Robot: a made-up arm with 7 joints.
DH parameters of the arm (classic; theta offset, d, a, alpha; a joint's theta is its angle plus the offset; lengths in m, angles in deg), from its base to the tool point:
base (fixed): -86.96 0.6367 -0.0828 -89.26
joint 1: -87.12 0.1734 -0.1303 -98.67
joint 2: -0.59 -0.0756 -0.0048 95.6
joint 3: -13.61 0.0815 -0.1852 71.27
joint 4: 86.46 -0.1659 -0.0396 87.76
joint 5: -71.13 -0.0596 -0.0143 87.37
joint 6: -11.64 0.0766 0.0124 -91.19
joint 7: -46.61 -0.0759 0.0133 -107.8
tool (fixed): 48.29 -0.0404 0 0
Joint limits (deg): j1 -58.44..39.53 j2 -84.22..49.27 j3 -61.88..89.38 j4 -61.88..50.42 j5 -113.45..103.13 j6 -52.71..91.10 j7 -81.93..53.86
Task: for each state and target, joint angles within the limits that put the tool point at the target. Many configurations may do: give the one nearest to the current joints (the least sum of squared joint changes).
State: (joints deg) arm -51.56 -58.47 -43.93 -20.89 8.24 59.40 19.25
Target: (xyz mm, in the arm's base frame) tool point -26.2 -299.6 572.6
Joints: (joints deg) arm -47.82 -45.15 -7.93 -40.18 2.21 48.65 14.07
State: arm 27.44 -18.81 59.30 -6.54 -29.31 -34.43 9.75
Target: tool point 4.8 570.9 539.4
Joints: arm 38.92 -22.63 61.42 -25.92 -15.71 -24.13 17.80
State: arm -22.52 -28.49 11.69 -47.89 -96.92 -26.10 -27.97
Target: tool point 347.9 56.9 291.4
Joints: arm -10.15 4.74 18.66 -54.80 -101.48 -25.87 -26.53
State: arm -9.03 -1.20 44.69 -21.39 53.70 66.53 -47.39
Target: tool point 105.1 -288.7 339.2
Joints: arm -40.70 -13.54 22.37 -19.25 52.86 67.32 -44.14
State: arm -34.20 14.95 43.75 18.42 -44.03 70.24 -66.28
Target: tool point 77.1 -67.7 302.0
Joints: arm -36.76 3.63 34.87 39.53 -45.21 75.68 -63.26
